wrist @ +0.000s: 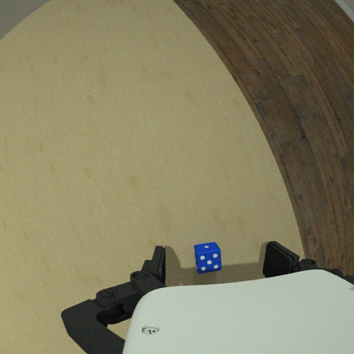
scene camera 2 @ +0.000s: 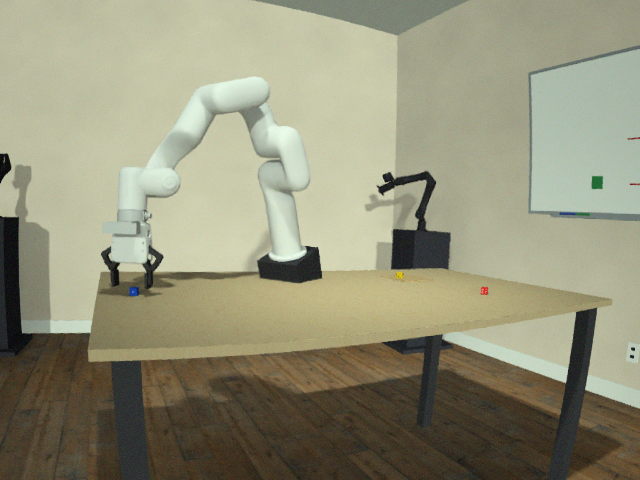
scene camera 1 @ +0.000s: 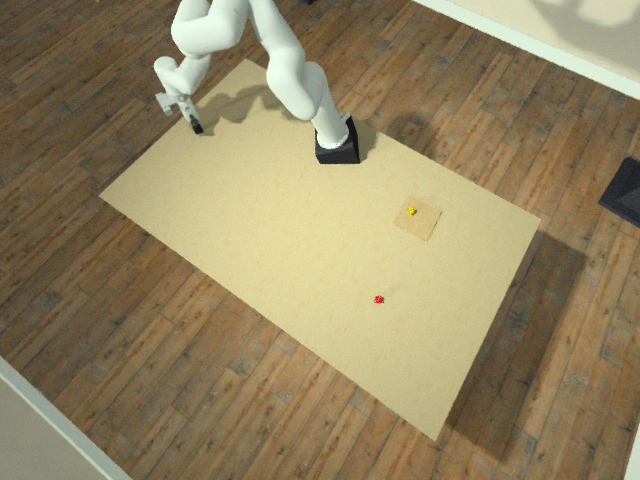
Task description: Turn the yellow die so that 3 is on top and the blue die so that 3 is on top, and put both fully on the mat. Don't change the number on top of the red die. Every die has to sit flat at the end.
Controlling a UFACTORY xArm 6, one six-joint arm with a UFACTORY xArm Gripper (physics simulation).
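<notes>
The blue die [scene camera 2: 133,291] [wrist: 208,260] sits flat on the table's far-left part; 5 shows on top and 1 on a side face in the wrist view. My gripper [scene camera 1: 197,129] [scene camera 2: 131,285] [wrist: 217,261] is open and low, pointing down, its fingers on either side of the blue die and apart from it. In scene camera 1 the blue die is hidden. The yellow die [scene camera 1: 410,210] [scene camera 2: 399,275] is on the square mat [scene camera 1: 427,223], near its upper-left edge; its top number is too small to read. The red die [scene camera 1: 378,299] [scene camera 2: 484,290] sits off the mat; its top number is unclear.
The table [scene camera 1: 289,222] [scene camera 2: 289,315] [wrist: 125,150] has an edge close beside the blue die's spot, with wooden floor [wrist: 300,125] beyond. My arm's black base [scene camera 1: 337,152] [scene camera 2: 289,269] stands between the blue die and the mat. A separate black arm [scene camera 2: 428,188] stands beyond the table.
</notes>
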